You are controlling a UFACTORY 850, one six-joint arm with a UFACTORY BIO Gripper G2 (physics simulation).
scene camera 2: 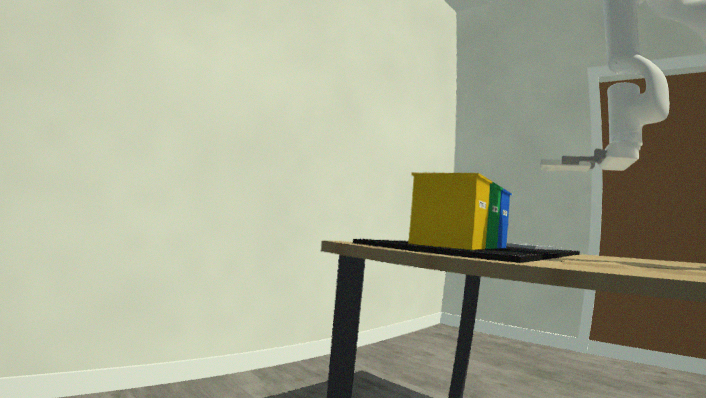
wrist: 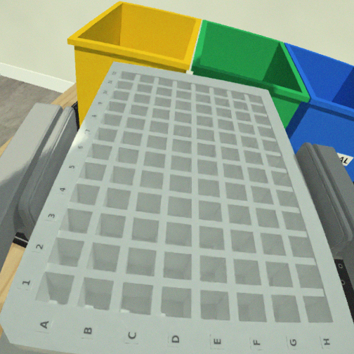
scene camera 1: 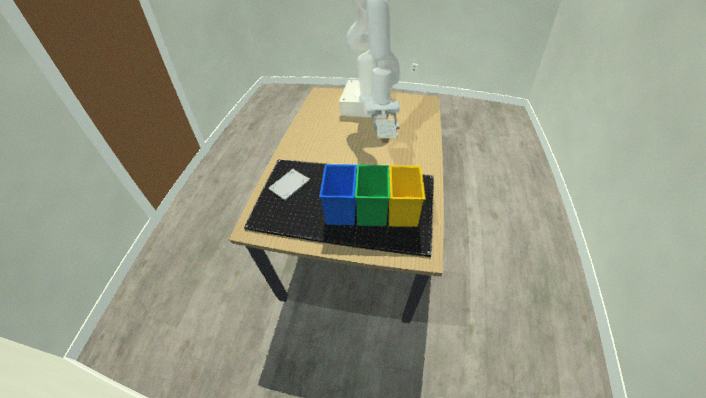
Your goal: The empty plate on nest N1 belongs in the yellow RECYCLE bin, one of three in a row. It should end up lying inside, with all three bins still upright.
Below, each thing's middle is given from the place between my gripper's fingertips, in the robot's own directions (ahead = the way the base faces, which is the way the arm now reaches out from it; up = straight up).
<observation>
I see my gripper 270 mm short of the yellow bin (scene camera 2: pixel 450 210), 90 mm to the right of it and 140 mm above it. The rest, counted from my hand: blue bin (scene camera 1: pixel 337 193) 290 mm ahead, 170 mm to the right, 140 mm below; then white plate (wrist: pixel 180 211) 10 mm behind; then green bin (scene camera 1: pixel 372 192) 280 mm ahead, 40 mm to the right, 140 mm below.
</observation>
